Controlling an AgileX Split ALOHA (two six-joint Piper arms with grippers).
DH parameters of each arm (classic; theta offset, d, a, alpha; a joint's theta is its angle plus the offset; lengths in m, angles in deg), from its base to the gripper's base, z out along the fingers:
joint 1: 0 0.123 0 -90
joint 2: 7.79 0 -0.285 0
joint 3: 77.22 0 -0.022 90
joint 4: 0 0.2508 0 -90
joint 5: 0 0 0.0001 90
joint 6: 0 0.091 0 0
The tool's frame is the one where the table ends.
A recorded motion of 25 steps. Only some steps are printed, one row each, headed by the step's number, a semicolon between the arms.
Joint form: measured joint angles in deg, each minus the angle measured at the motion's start. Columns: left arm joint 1, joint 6, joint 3, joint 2, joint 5, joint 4; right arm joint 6, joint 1, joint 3, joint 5, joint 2, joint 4.
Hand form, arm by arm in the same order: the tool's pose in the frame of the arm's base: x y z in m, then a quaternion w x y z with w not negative. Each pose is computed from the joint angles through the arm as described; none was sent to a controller.
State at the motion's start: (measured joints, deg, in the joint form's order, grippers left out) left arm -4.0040 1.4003 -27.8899 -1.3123 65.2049 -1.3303; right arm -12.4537 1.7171 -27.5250 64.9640 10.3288 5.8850
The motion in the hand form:
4: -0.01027 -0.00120 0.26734 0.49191 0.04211 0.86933 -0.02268; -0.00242 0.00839 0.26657 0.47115 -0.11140 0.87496 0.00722
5: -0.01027 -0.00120 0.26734 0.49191 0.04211 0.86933 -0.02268; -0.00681 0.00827 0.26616 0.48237 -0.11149 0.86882 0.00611
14: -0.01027 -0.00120 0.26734 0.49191 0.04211 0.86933 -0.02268; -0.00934 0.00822 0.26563 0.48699 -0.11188 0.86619 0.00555
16: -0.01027 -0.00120 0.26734 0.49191 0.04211 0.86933 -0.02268; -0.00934 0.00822 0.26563 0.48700 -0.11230 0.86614 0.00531
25: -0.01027 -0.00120 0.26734 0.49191 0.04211 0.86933 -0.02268; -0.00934 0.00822 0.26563 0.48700 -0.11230 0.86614 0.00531
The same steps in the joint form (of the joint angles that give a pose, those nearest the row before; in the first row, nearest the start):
4: 0.00 0.01 0.00 0.00 0.00 0.00; 0.00 0.00 0.00 0.00 -8.72 0.00
5: 0.00 0.01 0.00 0.00 0.00 0.00; 0.00 0.00 0.00 0.21 -10.40 0.00
14: 0.00 0.01 0.00 0.00 0.00 0.00; -0.02 0.00 0.00 0.51 -11.31 0.00
16: 0.00 0.01 0.00 0.00 0.00 0.00; -0.08 0.00 0.00 0.51 -11.31 0.00
25: 0.00 0.01 0.00 0.00 0.00 0.00; -0.08 0.00 0.00 0.51 -11.31 0.00

